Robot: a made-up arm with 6 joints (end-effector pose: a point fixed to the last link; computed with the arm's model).
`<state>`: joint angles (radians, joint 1 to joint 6).
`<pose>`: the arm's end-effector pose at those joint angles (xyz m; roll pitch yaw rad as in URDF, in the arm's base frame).
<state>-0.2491 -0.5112 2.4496 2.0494 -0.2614 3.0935</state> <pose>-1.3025 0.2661 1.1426 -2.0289 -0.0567 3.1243</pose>
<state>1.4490 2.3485 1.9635 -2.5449 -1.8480 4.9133</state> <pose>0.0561 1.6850 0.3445 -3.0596 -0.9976 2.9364</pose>
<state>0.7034 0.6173 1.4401 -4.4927 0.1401 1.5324</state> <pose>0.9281 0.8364 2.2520 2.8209 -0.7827 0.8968</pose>
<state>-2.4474 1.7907 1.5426 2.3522 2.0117 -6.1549</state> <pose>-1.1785 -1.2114 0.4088 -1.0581 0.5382 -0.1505</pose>
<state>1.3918 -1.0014 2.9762 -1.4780 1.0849 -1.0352</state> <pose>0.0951 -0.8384 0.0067 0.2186 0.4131 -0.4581</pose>
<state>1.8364 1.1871 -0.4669 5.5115 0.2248 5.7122</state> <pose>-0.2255 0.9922 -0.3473 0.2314 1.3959 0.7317</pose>
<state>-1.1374 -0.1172 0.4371 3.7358 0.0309 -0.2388</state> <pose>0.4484 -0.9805 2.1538 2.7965 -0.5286 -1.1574</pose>
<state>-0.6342 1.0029 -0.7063 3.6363 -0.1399 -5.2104</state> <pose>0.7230 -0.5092 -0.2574 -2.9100 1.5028 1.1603</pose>
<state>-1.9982 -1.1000 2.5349 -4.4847 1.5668 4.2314</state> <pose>0.6886 0.8637 0.3207 3.1176 -0.1982 -0.3145</pose>
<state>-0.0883 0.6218 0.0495 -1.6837 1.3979 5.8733</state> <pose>1.5400 -0.4074 0.8244 1.4263 0.1876 -1.5730</pose>
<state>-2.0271 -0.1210 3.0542 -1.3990 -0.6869 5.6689</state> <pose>0.5968 0.8248 1.0162 -1.1111 -0.0825 0.4369</pose>
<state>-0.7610 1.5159 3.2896 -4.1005 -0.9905 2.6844</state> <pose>0.0498 -0.3081 1.7100 -2.4996 -0.4558 -3.0356</pose>
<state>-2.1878 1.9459 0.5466 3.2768 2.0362 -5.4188</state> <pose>-0.5916 -0.7765 -0.3803 -0.8403 -0.2954 1.0800</pose>
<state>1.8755 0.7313 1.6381 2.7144 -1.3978 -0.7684</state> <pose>-0.1541 0.8650 2.2384 0.4088 -0.7588 -0.6688</pose>
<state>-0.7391 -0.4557 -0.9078 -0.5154 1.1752 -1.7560</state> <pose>0.7507 -0.8540 1.1975 2.3176 -0.5870 -1.3170</pose>
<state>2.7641 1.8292 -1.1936 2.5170 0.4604 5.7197</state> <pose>0.2892 -0.1918 0.2045 1.2069 -0.2544 -0.6493</pose>
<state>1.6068 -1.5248 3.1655 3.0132 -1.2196 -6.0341</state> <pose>0.0293 0.1086 -0.3682 2.8895 0.3731 1.4773</pose>
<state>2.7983 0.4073 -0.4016 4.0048 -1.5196 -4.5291</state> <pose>-1.4576 0.2987 0.8411 0.7744 -0.4236 -2.5012</pose>
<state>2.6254 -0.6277 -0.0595 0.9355 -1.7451 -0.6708</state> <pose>-0.3990 0.4778 1.7478 -0.3213 0.6260 1.2638</pose>
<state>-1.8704 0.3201 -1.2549 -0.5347 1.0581 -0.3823</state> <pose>-0.3814 -0.8196 0.1641 0.3798 0.5163 -2.4063</pose>
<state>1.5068 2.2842 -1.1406 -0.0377 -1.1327 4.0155</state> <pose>-0.0304 -0.3279 0.5488 -0.6431 -1.4120 -1.8523</pose>
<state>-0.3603 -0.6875 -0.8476 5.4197 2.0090 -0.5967</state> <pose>0.6239 -0.4379 1.4345 2.3362 -0.7056 -2.3723</pose>
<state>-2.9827 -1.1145 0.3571 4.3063 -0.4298 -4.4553</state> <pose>0.5206 -0.0235 2.1768 -1.5923 -1.1703 -1.2215</pose>
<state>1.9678 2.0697 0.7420 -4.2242 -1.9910 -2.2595</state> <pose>-0.3191 1.3362 -0.3604 -0.6342 -0.5225 0.7720</pose>
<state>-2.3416 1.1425 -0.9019 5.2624 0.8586 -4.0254</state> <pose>-0.5551 -0.3161 -0.2557 -2.9019 0.8664 2.4543</pose>
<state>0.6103 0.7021 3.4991 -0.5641 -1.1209 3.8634</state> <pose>-0.3994 -0.1173 1.4599 0.7663 -1.0415 2.4874</pose>
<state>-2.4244 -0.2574 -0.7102 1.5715 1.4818 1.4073</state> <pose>-0.6299 -0.9138 1.0762 -2.5269 0.0395 -0.9334</pose>
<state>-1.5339 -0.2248 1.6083 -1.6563 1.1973 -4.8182</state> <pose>-0.2708 0.4001 2.2371 1.9588 -0.3823 -3.1239</pose>
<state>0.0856 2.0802 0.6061 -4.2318 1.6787 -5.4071</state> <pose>0.9796 0.3281 -0.5479 -0.9620 -0.0629 2.1443</pose>
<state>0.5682 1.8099 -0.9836 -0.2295 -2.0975 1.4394</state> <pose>0.0388 0.0891 0.2127 -2.3522 -1.2971 1.3831</pose>
